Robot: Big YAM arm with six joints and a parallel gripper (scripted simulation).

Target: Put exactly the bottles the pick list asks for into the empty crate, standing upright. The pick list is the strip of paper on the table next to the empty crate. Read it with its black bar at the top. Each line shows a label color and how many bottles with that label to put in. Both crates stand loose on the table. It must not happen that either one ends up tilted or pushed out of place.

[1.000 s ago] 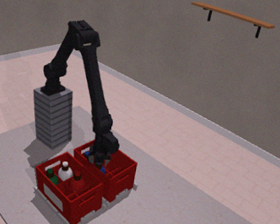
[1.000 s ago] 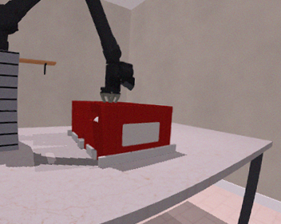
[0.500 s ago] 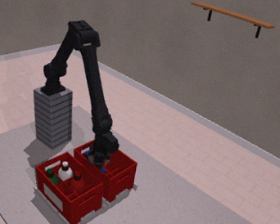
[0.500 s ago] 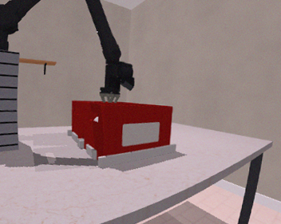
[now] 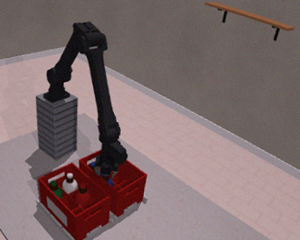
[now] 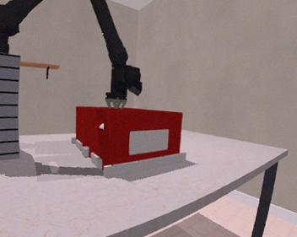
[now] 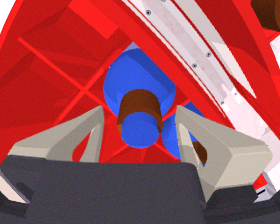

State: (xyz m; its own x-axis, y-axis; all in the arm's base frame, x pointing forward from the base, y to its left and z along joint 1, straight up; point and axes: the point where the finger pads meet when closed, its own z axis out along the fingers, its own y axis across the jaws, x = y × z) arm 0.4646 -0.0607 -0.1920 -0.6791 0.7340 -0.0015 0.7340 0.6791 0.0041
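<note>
The green-label bottle is 220 mm to the right of my hand, 110 mm behind it and 60 mm below it. The rest, counted from my hand: blue bottle 90 mm behind, 60 mm below; white-label bottle 130 mm to the right, 100 mm behind, 60 mm below; red-label bottle 130 mm to the right, 60 mm below, 10 mm behind.
</note>
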